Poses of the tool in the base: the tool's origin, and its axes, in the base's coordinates. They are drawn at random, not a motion.
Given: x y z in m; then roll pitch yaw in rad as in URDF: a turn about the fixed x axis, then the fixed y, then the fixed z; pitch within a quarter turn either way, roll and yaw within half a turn.
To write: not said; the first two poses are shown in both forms.
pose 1, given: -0.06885, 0.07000, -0.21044, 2.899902, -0.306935, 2.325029
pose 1, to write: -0.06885, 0.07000, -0.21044, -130.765, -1.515, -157.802
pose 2, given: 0.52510, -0.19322, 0.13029, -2.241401, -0.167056, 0.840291
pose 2, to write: 0.52510, -0.19322, 0.13029, -39.883, -30.970, -135.618
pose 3, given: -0.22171, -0.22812, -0.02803, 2.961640, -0.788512, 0.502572
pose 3, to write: -0.22171, -0.22812, -0.02803, -30.415, 44.249, -165.505
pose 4, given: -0.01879, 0.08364, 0.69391, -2.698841, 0.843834, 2.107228
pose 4, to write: -0.01879, 0.08364, 0.69391, -109.862, -1.329, 126.919
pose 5, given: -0.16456, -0.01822, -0.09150, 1.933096, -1.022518, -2.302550
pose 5, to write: -0.16456, -0.01822, -0.09150, -142.263, -63.872, -114.802
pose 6, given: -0.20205, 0.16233, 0.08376, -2.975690, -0.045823, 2.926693
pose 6, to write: -0.20205, 0.16233, 0.08376, -168.254, -4.552, 171.246
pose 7, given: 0.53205, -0.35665, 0.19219, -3.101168, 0.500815, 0.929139
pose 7, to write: 0.53205, -0.35665, 0.19219, -56.354, -18.634, 157.662
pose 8, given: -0.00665, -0.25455, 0.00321, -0.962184, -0.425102, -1.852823
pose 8, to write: -0.00665, -0.25455, 0.00321, -119.129, 58.611, 0.204
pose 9, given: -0.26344, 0.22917, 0.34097, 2.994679, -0.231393, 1.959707
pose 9, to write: -0.26344, 0.22917, 0.34097, -111.686, 2.833, -164.588
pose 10, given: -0.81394, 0.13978, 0.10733, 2.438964, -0.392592, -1.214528
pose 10, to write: -0.81394, 0.13978, 0.10733, 68.096, -30.253, 144.711
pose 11, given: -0.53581, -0.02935, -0.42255, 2.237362, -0.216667, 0.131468
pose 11, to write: -0.53581, -0.02935, -0.42255, 5.102, 13.580, 128.404
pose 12, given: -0.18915, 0.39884, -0.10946, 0.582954, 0.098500, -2.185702
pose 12, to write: -0.18915, 0.39884, -0.10946, -131.421, -29.803, -16.780
